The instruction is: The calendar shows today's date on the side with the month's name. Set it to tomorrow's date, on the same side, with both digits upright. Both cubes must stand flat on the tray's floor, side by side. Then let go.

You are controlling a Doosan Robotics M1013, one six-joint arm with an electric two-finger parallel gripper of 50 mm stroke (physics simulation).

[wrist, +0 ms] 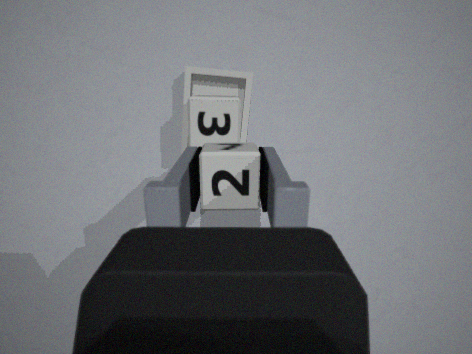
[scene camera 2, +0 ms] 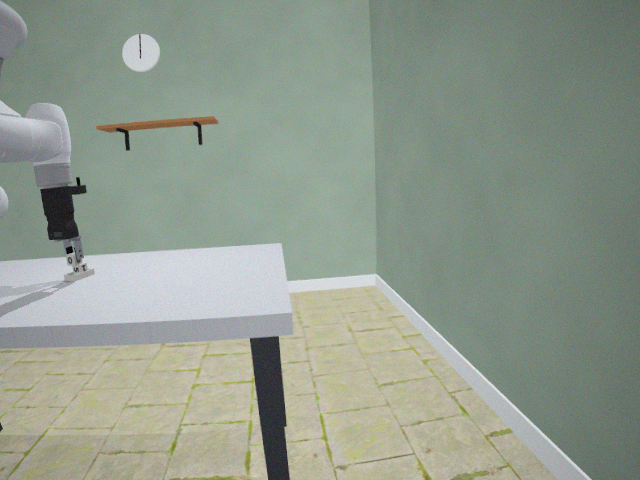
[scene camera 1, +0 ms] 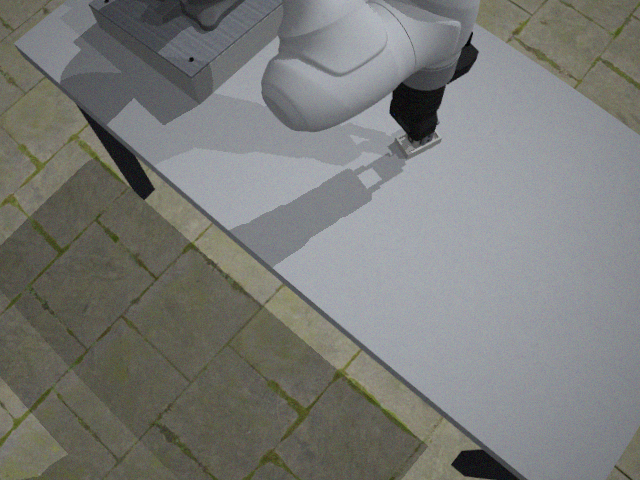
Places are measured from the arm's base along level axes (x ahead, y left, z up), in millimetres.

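Pixels of known places: gripper, between the fingertips: [wrist: 230, 166] [scene camera 2: 75, 259] [scene camera 1: 419, 133].
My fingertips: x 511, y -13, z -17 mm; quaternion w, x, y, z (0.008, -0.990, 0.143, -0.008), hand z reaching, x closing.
Observation:
Ahead of a thing's pixels: the offset from my fingertips to its middle. Level surfaces: height alone.
The pale tray [scene camera 1: 419, 151] [scene camera 2: 79, 276] [wrist: 250, 89] lies on the table. A white cube @(dx -3, dy +22, dz -32 mm) [scene camera 2: 79, 268] [wrist: 214, 136] stands in it, a "3" on its top; in the wrist view a gap shows between it and the far end wall. Whether it sits quite flat I cannot tell. My gripper [scene camera 1: 419, 139] [scene camera 2: 73, 253] [wrist: 230, 166] is shut on a second white cube @(dx -1, dy -4, dz +1 mm) [scene camera 2: 70, 260] [wrist: 206, 194]. A "2" shows on its face toward the wrist camera, and a "0" in scene camera 2. It is held higher than the other cube, hiding the tray's near end in the wrist view.
The white table @(dz -58 mm) [scene camera 1: 465, 289] [scene camera 2: 180, 289] carries the arm's grey base block [scene camera 1: 149, 62] at the back left in scene camera 1. The arm and gripper cast shadows beside the tray. A wooden shelf [scene camera 2: 160, 124] and a round clock [scene camera 2: 141, 52] hang on the wall.

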